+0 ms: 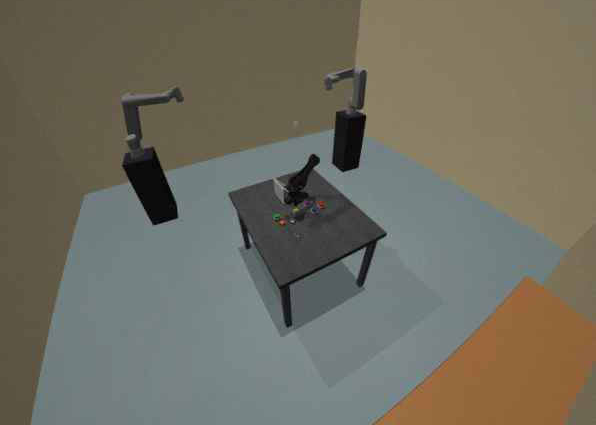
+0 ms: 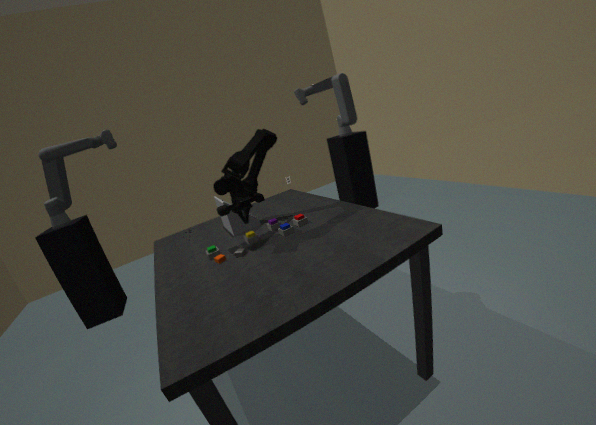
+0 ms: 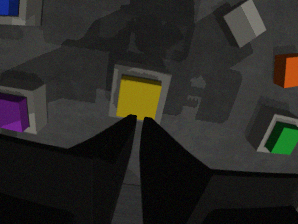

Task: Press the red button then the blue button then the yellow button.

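The yellow button lies 5 cm below my gripper tip. The rest, counted from my gripper tip: purple button 5 cm behind, 12 cm to the left, 5 cm below; then grey block 8 cm ahead, 7 cm to the right, 7 cm below; then blue button 6 cm ahead, 14 cm to the left, 5 cm below.
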